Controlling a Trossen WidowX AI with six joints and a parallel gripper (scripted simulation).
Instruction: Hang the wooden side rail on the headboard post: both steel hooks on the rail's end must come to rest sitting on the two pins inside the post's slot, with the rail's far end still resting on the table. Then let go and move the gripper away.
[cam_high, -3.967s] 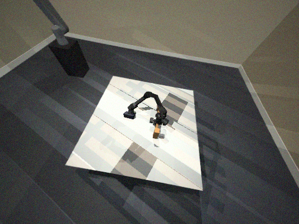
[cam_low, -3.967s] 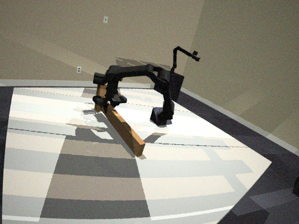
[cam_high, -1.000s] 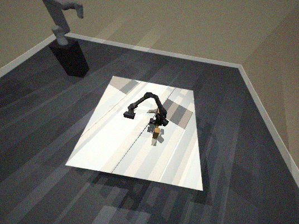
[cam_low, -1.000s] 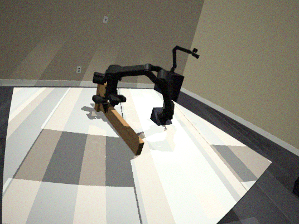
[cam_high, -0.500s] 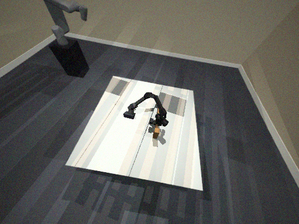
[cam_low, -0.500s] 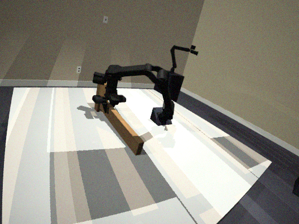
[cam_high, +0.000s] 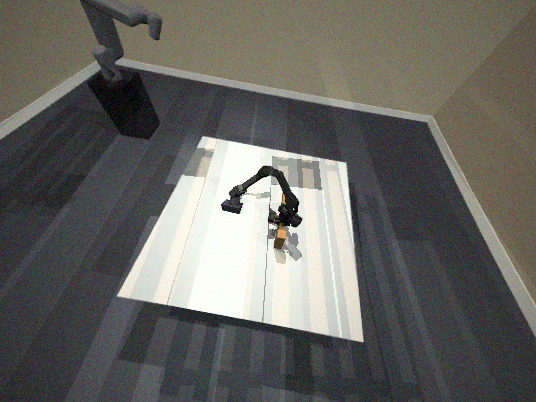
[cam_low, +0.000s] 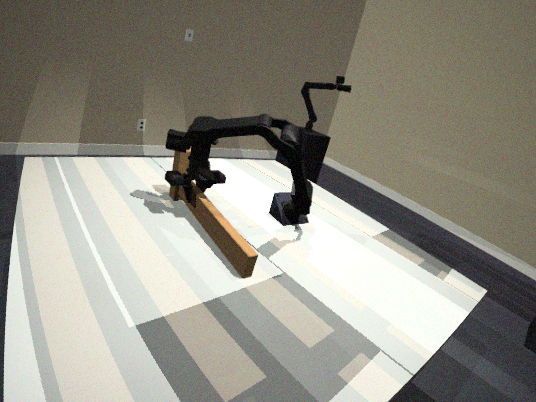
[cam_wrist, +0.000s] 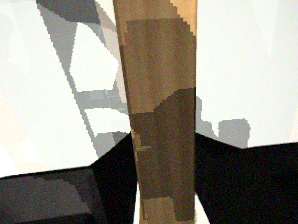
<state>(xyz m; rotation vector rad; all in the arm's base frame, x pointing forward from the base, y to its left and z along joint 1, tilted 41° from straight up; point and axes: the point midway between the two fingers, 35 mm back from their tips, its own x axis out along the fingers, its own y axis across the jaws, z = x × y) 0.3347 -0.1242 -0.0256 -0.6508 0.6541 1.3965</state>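
Now: gripper tip 120 mm to the left of the headboard post and 40 mm below it.
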